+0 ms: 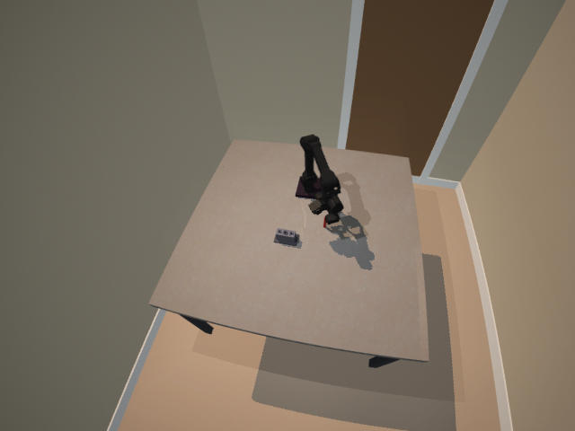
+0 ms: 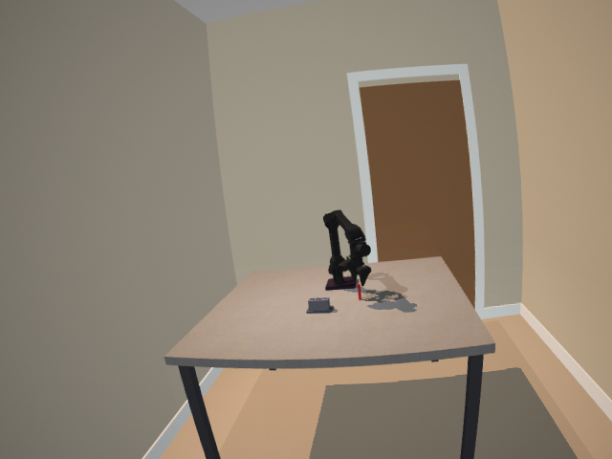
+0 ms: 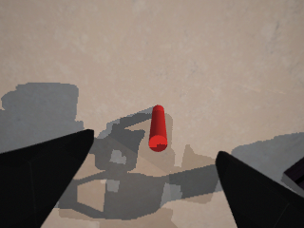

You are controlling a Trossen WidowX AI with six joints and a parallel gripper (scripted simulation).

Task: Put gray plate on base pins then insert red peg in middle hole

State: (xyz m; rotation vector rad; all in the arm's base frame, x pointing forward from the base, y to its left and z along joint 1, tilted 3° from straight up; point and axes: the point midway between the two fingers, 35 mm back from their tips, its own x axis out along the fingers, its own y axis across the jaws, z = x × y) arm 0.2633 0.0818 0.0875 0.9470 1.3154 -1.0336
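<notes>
Now: gripper tip 4 cm above the red peg. The rest, counted from my gripper tip: gray plate (7 cm ahead, 21 cm to the right, 4 cm below); base (7 cm ahead, 21 cm to the right, 8 cm below).
</notes>
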